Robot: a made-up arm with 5 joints.
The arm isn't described. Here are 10 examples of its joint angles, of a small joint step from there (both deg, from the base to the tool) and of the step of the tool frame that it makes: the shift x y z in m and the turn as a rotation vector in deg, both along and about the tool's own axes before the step.
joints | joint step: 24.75 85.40 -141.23 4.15 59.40 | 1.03 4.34 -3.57 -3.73 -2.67
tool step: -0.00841 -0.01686 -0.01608 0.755 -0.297 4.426
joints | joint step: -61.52 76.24 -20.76 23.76 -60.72 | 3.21 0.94 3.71 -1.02 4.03
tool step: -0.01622 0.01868 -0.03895 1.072 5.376 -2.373
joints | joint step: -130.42 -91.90 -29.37 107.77 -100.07 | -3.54 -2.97 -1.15 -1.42 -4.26
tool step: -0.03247 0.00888 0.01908 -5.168 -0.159 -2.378
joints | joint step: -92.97 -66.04 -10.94 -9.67 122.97 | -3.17 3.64 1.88 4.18 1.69
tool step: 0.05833 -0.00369 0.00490 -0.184 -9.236 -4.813
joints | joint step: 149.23 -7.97 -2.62 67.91 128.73 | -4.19 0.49 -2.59 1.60 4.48
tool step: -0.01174 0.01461 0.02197 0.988 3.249 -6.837
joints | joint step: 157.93 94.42 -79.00 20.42 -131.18 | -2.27 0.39 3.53 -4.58 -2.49
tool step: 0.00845 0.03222 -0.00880 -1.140 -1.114 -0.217
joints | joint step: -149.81 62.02 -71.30 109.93 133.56 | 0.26 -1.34 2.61 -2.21 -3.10
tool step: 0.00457 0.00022 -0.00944 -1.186 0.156 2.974
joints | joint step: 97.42 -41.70 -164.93 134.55 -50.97 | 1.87 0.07 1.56 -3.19 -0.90
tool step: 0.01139 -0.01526 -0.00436 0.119 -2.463 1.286
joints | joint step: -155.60 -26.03 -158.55 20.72 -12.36 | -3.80 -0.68 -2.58 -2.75 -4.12
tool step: 0.00842 0.01862 0.04132 -3.612 -7.422 5.466
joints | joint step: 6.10 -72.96 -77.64 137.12 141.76 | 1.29 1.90 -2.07 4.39 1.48
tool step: 0.00159 -0.00078 -0.00186 -0.604 -3.897 -1.539
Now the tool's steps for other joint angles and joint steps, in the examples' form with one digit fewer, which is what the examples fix.
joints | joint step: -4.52 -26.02 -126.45 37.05 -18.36 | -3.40 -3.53 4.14 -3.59 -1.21
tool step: -0.0052 -0.0077 0.0136 -3.54 -3.61 0.21
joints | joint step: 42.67 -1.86 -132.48 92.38 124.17 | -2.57 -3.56 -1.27 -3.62 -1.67
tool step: -0.0204 -0.0064 0.0687 4.72 5.85 4.28
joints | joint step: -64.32 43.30 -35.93 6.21 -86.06 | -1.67 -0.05 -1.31 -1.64 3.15
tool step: -0.0063 -0.0162 0.0035 0.67 -0.79 -5.56
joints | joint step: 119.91 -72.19 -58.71 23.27 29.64 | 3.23 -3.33 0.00 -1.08 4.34
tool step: -0.0148 0.0130 0.0344 7.42 0.90 -1.55
